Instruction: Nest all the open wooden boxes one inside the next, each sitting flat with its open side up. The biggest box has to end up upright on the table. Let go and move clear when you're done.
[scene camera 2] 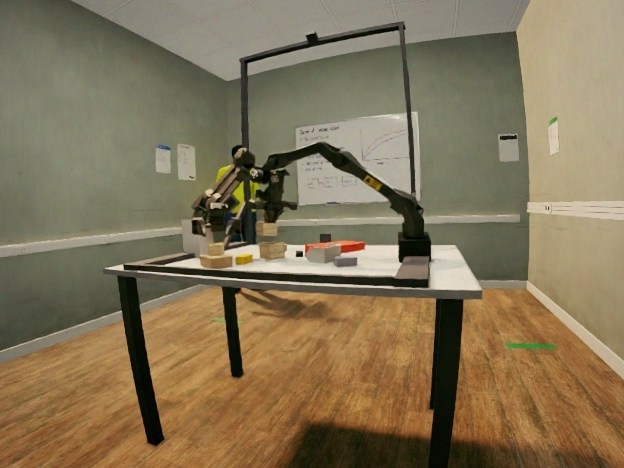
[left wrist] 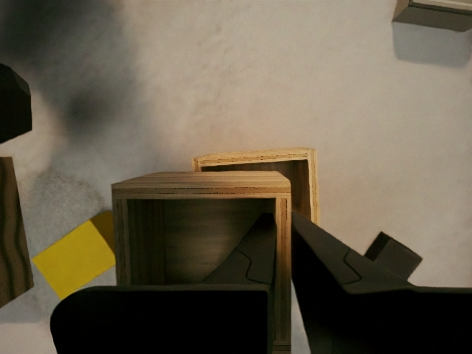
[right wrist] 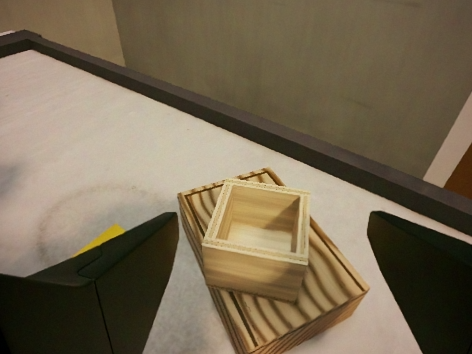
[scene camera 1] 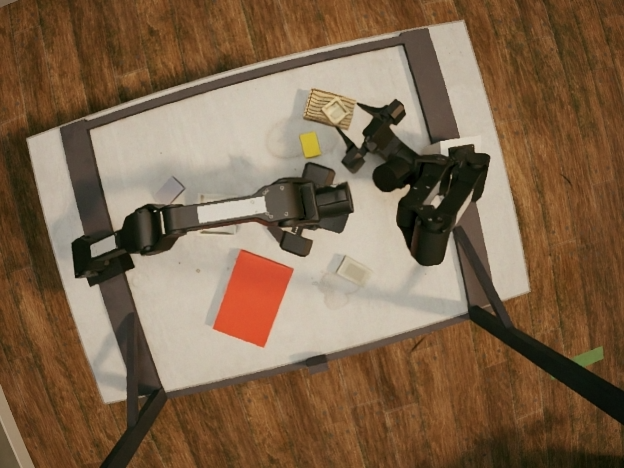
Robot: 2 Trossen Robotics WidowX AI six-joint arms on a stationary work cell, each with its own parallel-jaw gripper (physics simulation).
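Frame: origin at the left arm's base, x ahead, y left, z up, level; metres.
Seen in the pictures: left gripper, between the fingertips: (scene camera 2: 271,226) (left wrist: 279,223); right gripper, between the fingertips: (scene camera 2: 215,235) (right wrist: 272,223) (scene camera 1: 346,115); left arm's base, origin of its link: (scene camera 2: 413,236) (scene camera 1: 99,260); right arm's base, origin of its link: (scene camera 1: 461,158).
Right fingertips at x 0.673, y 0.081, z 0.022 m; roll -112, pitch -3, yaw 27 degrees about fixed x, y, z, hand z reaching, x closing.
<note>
Pixels of each thing's top centre, then the offset from my right fingertips to it.
- larger wooden box, centre of its top: (left wrist: 257,215) (scene camera 2: 271,242) dx -0.151, dy -0.155, dz -0.043 m
- small open box, centre of its top: (right wrist: 261,215) (scene camera 1: 335,110) (scene camera 2: 215,244) dx -0.013, dy +0.023, dz -0.026 m
- striped wooden piece, centre of its top: (right wrist: 261,235) (scene camera 1: 330,107) (scene camera 2: 215,255) dx -0.017, dy +0.039, dz -0.063 m
- yellow block, centre of its top: (left wrist: 74,260) (scene camera 1: 310,144) (scene camera 2: 243,255) dx -0.095, dy -0.025, dz -0.072 m
- red flat box, centre of its top: (scene camera 1: 252,300) (scene camera 2: 335,243) dx -0.370, dy -0.317, dz -0.070 m
- pale box, centre of its top: (scene camera 1: 355,272) dx -0.113, dy -0.351, dz -0.072 m
- grey-purple block, centre of its top: (scene camera 1: 168,191) (scene camera 2: 345,256) dx -0.456, dy +0.006, dz -0.074 m
- whitish box, centre of its top: (scene camera 1: 216,215) (scene camera 2: 323,245) dx -0.365, dy -0.094, dz -0.050 m
- black cube, centre of its top: (left wrist: 386,275) (scene camera 1: 276,232) (scene camera 2: 299,251) dx -0.250, dy -0.189, dz -0.083 m
My left gripper (scene camera 2: 272,220) (left wrist: 279,223) is shut on one wall of a wooden box (scene camera 2: 266,229) (left wrist: 215,184), whose open side faces the left wrist camera. It hangs above a larger wooden box (scene camera 2: 272,250) (left wrist: 255,155) that stands on the table, open side up, partly hidden in the left wrist view; scene camera 1 hides both under the arm. A small open box (scene camera 1: 336,110) (scene camera 2: 216,248) (right wrist: 255,272) sits open side up on a striped wooden piece (scene camera 1: 316,104) (scene camera 2: 216,261) (left wrist: 12,240) (right wrist: 332,282) with a closed top. My right gripper (scene camera 1: 347,115) (scene camera 2: 215,235) (right wrist: 272,223) is open, its fingers either side of the small box, not touching it.
A yellow block (scene camera 1: 309,144) (scene camera 2: 244,258) (left wrist: 75,260) lies near the striped piece. A red flat box (scene camera 1: 254,297) (scene camera 2: 350,246), a pale box (scene camera 1: 354,270) (left wrist: 440,16), a grey-purple block (scene camera 1: 170,189) (scene camera 2: 345,261), a whitish box (scene camera 1: 217,229) (scene camera 2: 324,252) and a black cube (scene camera 2: 299,253) (left wrist: 397,256) lie around.
</note>
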